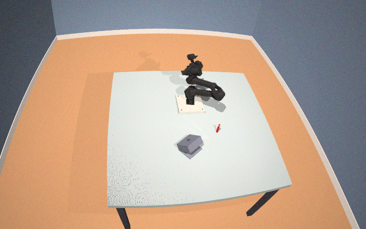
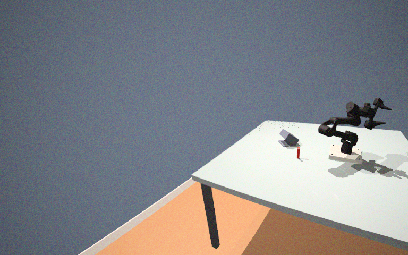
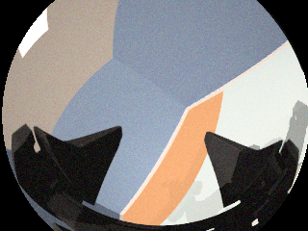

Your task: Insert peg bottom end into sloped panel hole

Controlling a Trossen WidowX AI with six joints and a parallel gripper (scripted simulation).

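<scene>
The red peg lies 460 mm ahead of my gripper tip, 170 mm to the left of it and 250 mm below it. Also, from my gripper tip: grey sloped panel 630 mm ahead, 40 mm to the right, 250 mm below; then panel foot 640 mm ahead, 30 mm to the right, 310 mm below.
</scene>
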